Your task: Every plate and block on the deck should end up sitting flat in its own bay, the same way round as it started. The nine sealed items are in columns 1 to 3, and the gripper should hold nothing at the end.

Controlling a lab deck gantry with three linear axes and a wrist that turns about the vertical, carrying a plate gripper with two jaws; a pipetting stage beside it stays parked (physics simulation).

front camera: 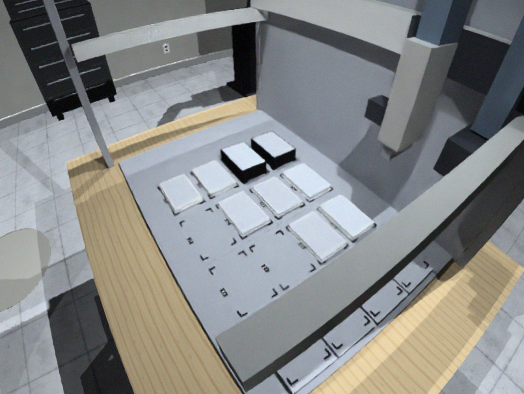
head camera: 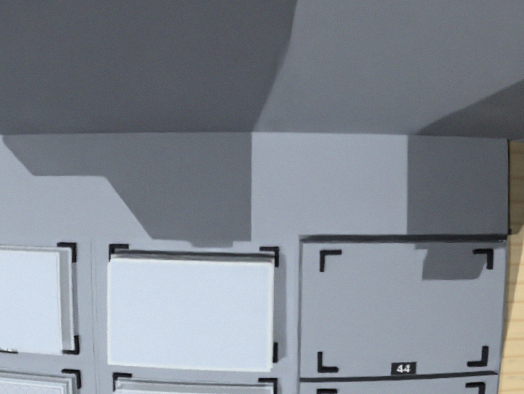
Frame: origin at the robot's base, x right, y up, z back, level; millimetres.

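Seen in the pictures: robot's base, link origin: [front camera: 158, 187].
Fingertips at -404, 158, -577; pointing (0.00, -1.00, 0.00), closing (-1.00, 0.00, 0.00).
Observation:
Pixels of each thing's middle, then the offset from my fingertips to it, as dx, dy, dz. "pt": a spot on its surface instead.
- plate, body centre: [front camera: 317, 235] +147, -150, +185
- Bay 44, surface spot: [head camera: 403, 310] pt +40, -143, +24
In the front view two black-sided blocks with pale tops, one [front camera: 242, 157] beside the other [front camera: 273, 145], sit at the far end. Two pale plates [front camera: 181, 192] [front camera: 215, 177] continue their column. The middle column holds three plates, one [front camera: 245, 212], a second [front camera: 277, 195] and a third [front camera: 306, 181] [head camera: 30, 300]. The third column holds one plate [front camera: 317, 235] [head camera: 195, 388] and, at the back, another [front camera: 346, 216] [head camera: 190, 312]. All look flat and aligned with their bays. The gripper's jaws do not show in either view; whether they hold anything cannot be seen.
Bay 44 [head camera: 403, 310] is bare beside the back plate. A grey beam [front camera: 370, 265] crosses the near side of the deck. A beige housing [front camera: 417, 95] and a dark block [front camera: 457, 150] hang high at the right. A grey wall [front camera: 320, 90] stands behind the plates.

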